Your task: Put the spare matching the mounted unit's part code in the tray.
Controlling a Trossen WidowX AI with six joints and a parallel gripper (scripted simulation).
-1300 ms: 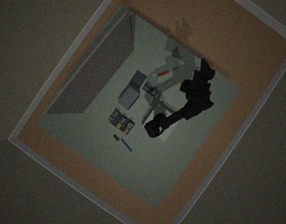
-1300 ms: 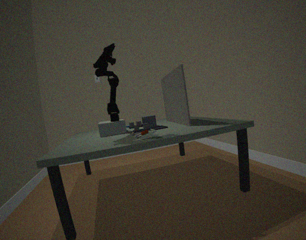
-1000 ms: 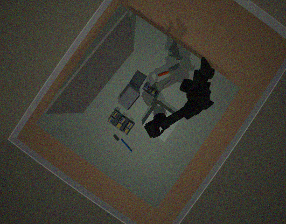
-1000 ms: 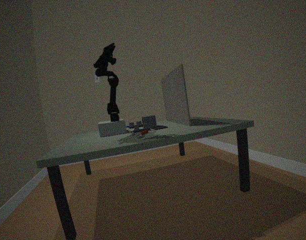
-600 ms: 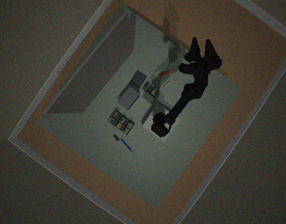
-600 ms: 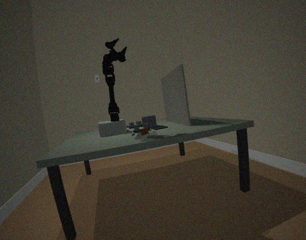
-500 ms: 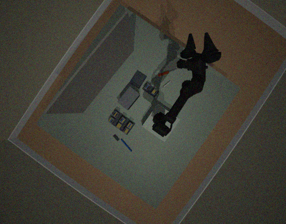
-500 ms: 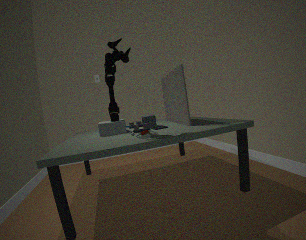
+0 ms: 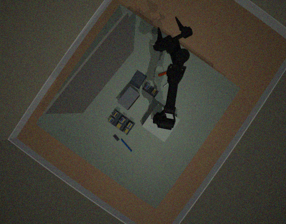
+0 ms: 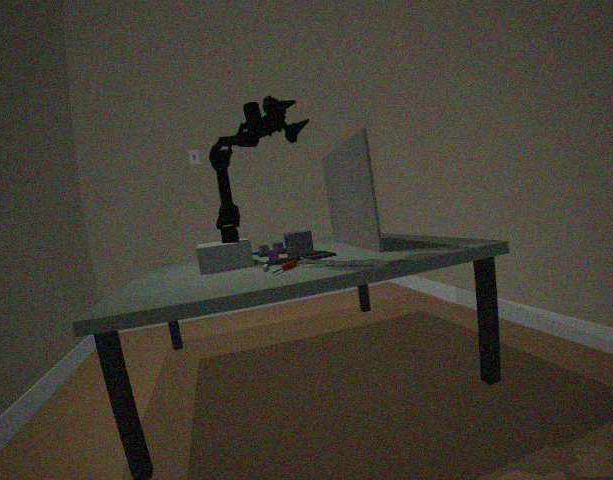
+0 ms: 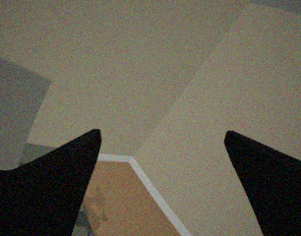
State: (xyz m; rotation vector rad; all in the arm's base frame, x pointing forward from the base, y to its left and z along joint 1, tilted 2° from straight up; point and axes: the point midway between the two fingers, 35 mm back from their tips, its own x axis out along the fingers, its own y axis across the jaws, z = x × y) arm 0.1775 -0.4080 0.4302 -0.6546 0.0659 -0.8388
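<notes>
My gripper tip is 550 mm to the right of the grey spare module, 480 mm above it and 120 mm short of it. Also, from my gripper tip: grey mounted unit 470 mm below, 390 mm to the left, 70 mm ahead; white cable tie bundle 510 mm below, 160 mm behind, 130 mm to the left; upright panel 320 mm to the left, 310 mm ahead, 300 mm below.
</notes>
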